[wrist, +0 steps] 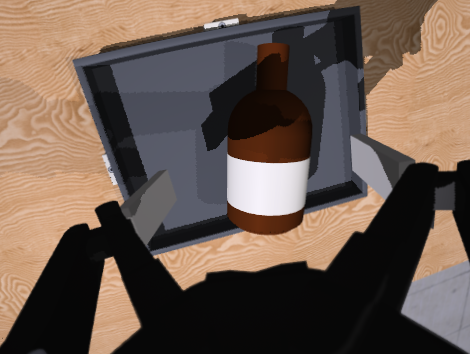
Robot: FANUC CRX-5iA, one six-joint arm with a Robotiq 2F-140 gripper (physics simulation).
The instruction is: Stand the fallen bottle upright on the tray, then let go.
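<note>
A brown bottle with a white label lies on its side in the grey tray. Its neck points to the top of the view, and its base is at the tray's near rim. My gripper is open, with one fingertip to the left of the bottle and the other to the right, both apart from it. The bottle's lower body lies across the gap between the fingertips. The exact height of the fingertips over the tray is hard to tell.
The tray's raised walls surround the bottle, and white fittings show on its far and left outer sides. The tray stands on a wood-grain table. A grey tiled surface shows at the lower right. Dark shadows fall across the tray.
</note>
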